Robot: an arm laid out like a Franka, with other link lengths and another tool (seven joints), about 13 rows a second.
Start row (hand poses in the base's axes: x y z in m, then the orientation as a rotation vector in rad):
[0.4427 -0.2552 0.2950 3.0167 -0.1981 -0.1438]
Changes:
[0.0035 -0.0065 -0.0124 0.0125 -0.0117 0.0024]
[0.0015 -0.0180 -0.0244 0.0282 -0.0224 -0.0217]
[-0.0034 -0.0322 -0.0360 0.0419 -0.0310 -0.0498]
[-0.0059 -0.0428 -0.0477 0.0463 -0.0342 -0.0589]
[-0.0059 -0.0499 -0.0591 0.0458 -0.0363 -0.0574]
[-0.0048 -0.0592 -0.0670 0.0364 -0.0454 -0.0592]
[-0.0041 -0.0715 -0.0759 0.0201 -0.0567 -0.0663]
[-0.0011 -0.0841 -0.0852 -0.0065 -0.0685 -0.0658]
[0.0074 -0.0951 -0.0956 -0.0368 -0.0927 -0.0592]
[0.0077 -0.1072 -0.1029 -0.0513 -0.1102 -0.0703]
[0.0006 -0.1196 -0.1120 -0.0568 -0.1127 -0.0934]
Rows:
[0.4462 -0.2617 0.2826 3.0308 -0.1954 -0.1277]
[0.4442 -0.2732 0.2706 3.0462 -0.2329 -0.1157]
[0.4393 -0.2874 0.2590 3.0585 -0.2766 -0.1069]
[0.4368 -0.2980 0.2473 3.0623 -0.2909 -0.1034]
[0.4368 -0.3051 0.2359 3.0622 -0.2888 -0.1000]
[0.4379 -0.3144 0.2280 3.0536 -0.2923 -0.0851]
[0.4386 -0.3267 0.2191 3.0377 -0.3038 -0.0665]
[0.4416 -0.3393 0.2098 3.0123 -0.3036 -0.0455]
[0.4501 -0.3503 0.1994 2.9844 -0.2953 -0.0053]
[0.4504 -0.3624 0.1921 2.9698 -0.3130 0.0213]
[0.4433 -0.3748 0.1830 2.9618 -0.3475 0.0236]

